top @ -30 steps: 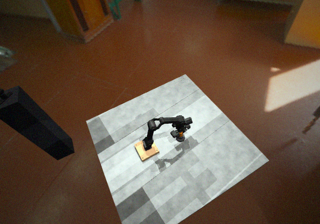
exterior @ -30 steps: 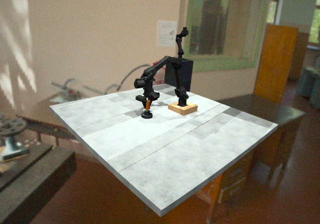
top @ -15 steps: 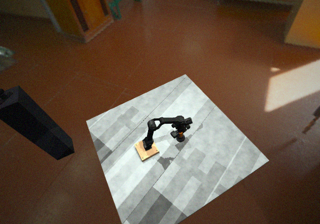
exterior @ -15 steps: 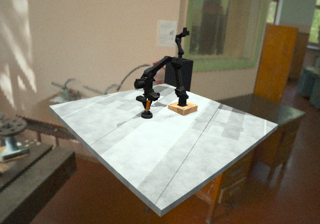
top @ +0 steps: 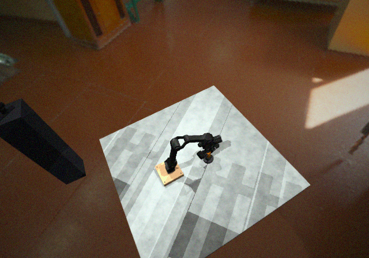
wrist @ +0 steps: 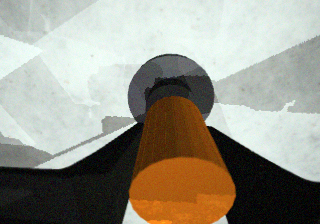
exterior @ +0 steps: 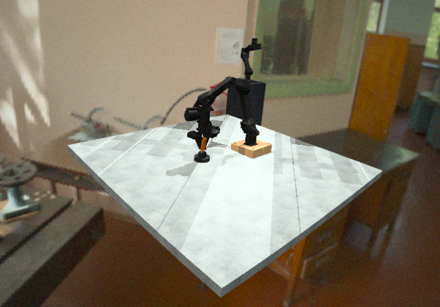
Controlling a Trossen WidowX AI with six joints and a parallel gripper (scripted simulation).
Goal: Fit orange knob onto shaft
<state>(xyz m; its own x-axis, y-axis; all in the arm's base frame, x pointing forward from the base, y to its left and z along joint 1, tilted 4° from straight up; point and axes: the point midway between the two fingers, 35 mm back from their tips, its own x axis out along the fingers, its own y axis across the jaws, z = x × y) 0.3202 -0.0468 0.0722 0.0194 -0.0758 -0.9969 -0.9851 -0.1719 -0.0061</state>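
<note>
The orange knob is 30 mm above my gripper tip. Also, from my gripper tip: dark round pedestal (40 mm below).
</note>
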